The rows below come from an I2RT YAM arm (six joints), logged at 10 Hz.
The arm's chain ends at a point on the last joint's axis. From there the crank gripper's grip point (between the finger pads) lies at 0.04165 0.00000 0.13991 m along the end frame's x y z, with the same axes.
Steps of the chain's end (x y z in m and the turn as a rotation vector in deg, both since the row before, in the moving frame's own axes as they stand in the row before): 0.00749 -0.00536 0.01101 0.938 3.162 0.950; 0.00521 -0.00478 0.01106 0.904 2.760 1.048; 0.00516 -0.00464 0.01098 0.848 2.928 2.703; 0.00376 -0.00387 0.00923 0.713 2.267 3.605; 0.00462 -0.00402 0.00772 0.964 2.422 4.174; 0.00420 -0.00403 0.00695 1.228 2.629 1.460; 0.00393 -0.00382 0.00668 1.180 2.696 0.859; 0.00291 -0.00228 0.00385 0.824 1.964 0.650; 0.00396 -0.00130 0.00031 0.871 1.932 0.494; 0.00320 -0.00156 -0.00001 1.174 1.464 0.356; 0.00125 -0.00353 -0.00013 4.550 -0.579 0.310
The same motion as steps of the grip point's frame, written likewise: 0.01516 -0.00688 0.00849 0.938 3.162 0.950; 0.01191 -0.00615 0.00888 0.904 2.760 1.048; 0.01225 -0.00456 0.00867 0.848 2.928 2.703; 0.00923 -0.00281 0.00748 0.713 2.267 3.605; 0.01047 -0.00311 0.00584 0.964 2.422 4.174; 0.01060 -0.00586 0.00487 1.228 2.629 1.460; 0.01048 -0.00601 0.00454 1.180 2.696 0.859; 0.00769 -0.00378 0.00233 0.824 1.964 0.650; 0.00866 -0.00304 -0.00119 0.871 1.932 0.494; 0.00677 -0.00415 -0.00115 1.174 1.464 0.356; -0.00014 -0.01442 -0.00015 4.550 -0.579 0.310
